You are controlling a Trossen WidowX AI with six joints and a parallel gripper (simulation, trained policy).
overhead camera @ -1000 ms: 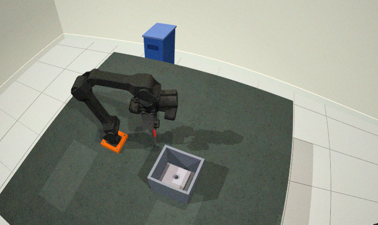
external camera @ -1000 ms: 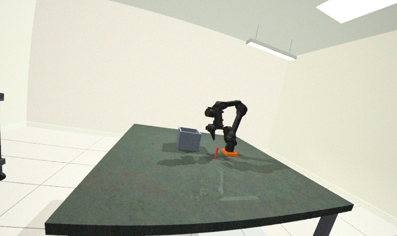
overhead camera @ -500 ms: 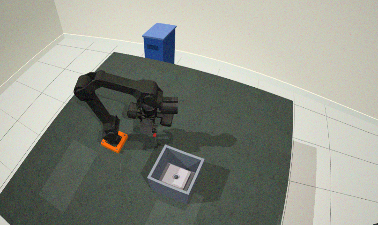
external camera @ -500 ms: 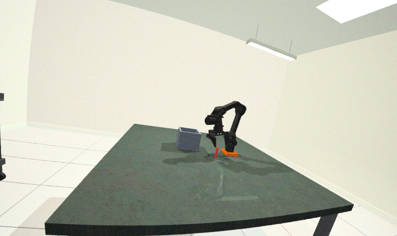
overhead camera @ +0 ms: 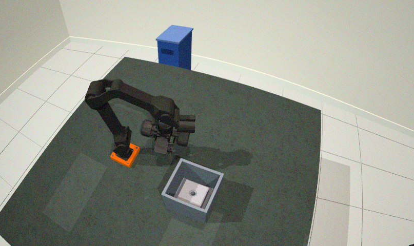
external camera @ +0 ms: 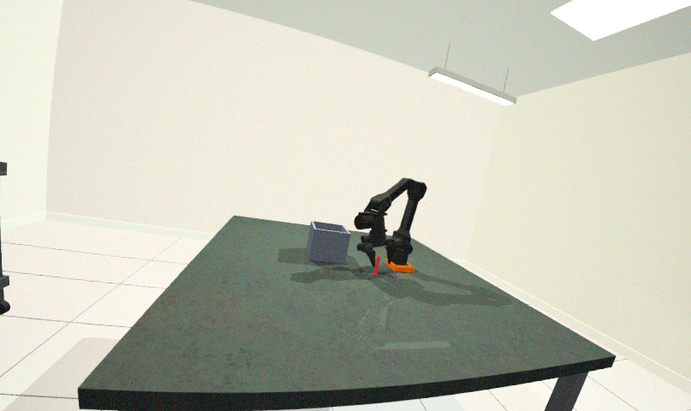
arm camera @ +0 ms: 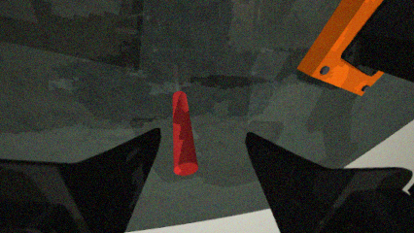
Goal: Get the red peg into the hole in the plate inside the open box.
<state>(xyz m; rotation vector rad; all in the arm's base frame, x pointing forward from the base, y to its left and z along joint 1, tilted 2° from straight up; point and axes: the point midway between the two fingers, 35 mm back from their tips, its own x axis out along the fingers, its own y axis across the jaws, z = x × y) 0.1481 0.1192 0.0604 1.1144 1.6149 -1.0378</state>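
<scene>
My gripper tip is now 2 cm short of the red peg and 1 cm above it. Round my gripper tip: pale plate: 21 cm ahead, 18 cm to the right.
</scene>
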